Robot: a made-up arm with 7 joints. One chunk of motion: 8 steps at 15 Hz.
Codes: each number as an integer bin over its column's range. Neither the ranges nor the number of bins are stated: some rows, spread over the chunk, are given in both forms.
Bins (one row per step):
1: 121 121 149 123 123 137
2: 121 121 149 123 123 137
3: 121 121 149 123 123 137
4: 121 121 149 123 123 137
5: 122 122 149 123 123 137
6: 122 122 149 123 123 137
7: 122 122 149 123 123 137
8: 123 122 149 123 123 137
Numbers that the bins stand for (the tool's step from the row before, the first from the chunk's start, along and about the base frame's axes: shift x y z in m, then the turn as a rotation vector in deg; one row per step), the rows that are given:
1: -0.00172 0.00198 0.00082 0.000 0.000 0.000
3: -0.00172 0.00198 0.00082 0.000 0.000 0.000
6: -0.00138 0.00236 0.00082 0.000 0.000 0.000
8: -0.00104 0.00236 0.00082 0.000 0.000 0.000
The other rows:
2: -0.00172 0.00198 0.00082 0.000 0.000 0.000
4: -0.00172 0.00198 0.00082 0.000 0.000 0.000
5: -0.00138 0.00236 0.00082 0.000 0.000 0.000
7: -0.00138 0.00236 0.00082 0.000 0.000 0.000

